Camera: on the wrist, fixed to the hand. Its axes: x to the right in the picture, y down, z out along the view.
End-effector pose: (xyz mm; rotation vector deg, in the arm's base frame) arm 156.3 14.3 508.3 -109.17 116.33 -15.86
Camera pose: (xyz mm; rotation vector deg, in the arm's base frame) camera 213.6 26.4 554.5 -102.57 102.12 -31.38
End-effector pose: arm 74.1 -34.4 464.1 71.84 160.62 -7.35
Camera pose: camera 35.0 -92.7 489.2 -66.05 -161.71 32.95
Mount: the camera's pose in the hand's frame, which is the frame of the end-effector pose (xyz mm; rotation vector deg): -19.6 -69.1 -20.0 17.44 -1.31 -4.52
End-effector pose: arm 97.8 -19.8 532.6 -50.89 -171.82 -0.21
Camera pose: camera 76.9 -88.6 552.4 -42.47 -168.34 25.84
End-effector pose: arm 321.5 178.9 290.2 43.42 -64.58 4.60
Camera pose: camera 357.5 144.6 234.6 61.62 -64.08 10.31
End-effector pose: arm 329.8 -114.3 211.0 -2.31 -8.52 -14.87
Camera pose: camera 296.0 -177.3 189.7 15.20 -12.12 -17.93
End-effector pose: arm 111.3 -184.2 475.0 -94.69 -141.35 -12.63
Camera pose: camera 55.8 -232.2 488.1 -82.57 -139.62 9.10
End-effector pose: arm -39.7 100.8 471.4 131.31 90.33 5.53
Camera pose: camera -113.7 109.7 470.3 139.66 101.48 -11.61
